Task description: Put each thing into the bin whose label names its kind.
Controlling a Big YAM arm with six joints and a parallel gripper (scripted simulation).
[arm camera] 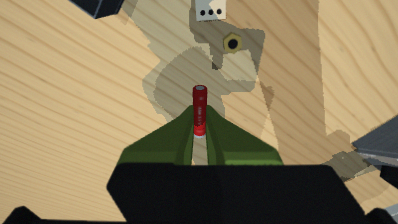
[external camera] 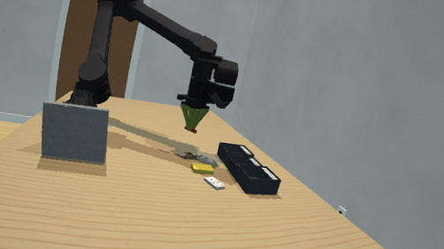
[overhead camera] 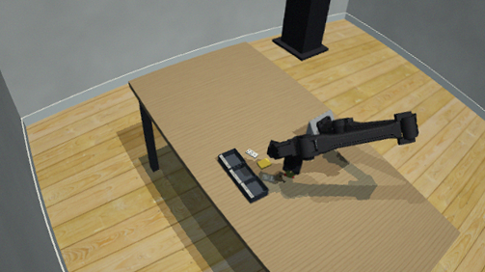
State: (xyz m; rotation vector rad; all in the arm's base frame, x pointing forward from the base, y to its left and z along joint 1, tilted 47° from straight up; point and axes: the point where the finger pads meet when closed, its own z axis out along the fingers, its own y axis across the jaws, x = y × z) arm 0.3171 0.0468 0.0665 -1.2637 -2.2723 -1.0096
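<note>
My hand is 1 cm above the red battery. Also, from my hand: yellow block (14 cm to the right, 7 cm below); then long black bin (12 cm ahead, 14 cm to the right, 5 cm below); then small nut (5 cm to the right, 7 cm below).
</note>
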